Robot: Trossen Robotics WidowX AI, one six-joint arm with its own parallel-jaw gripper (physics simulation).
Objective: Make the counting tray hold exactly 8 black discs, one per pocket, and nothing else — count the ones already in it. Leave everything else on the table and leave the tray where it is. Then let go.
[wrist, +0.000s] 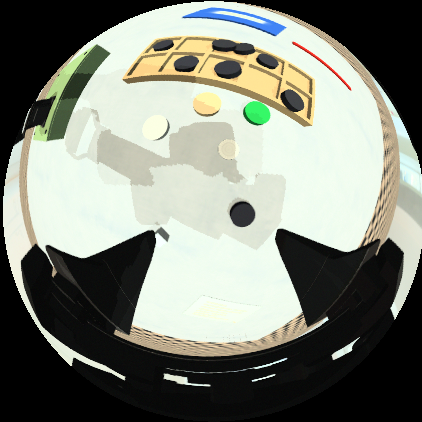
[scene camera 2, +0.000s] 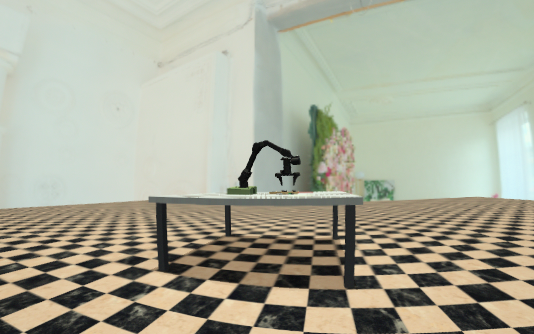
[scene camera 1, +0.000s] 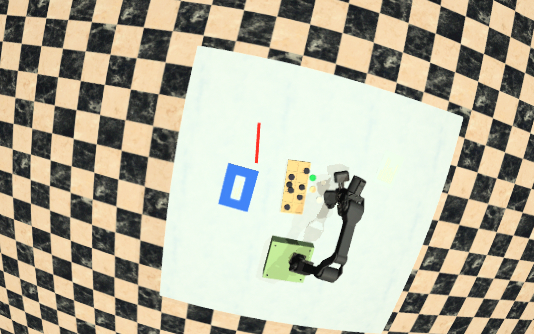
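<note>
The wooden counting tray [scene camera 1: 294,164] [wrist: 161,75] has two rows of pockets with several black discs in them. Two of these discs [wrist: 223,45] [wrist: 244,48] lie very close together in the far row; whether they share a pocket is hard to tell. Three pockets appear empty, including the near row's left end and the far row's right end in the wrist view. A loose black disc [wrist: 242,214] lies flat on the table, just ahead of the fingertips in the wrist view. My gripper [scene camera 2: 288,184] [wrist: 216,236] is wide open and empty, above the table beside the tray.
Green [scene camera 1: 312,177] [wrist: 257,113], yellow [scene camera 1: 312,189] [wrist: 207,104], white [scene camera 1: 319,199] [wrist: 155,127] and cream [wrist: 228,149] discs lie between tray and gripper. A small grey-sided block [wrist: 162,234] shows by the left fingertip. A blue frame [scene camera 1: 224,192] and red strip [scene camera 1: 258,142] lie beyond the tray.
</note>
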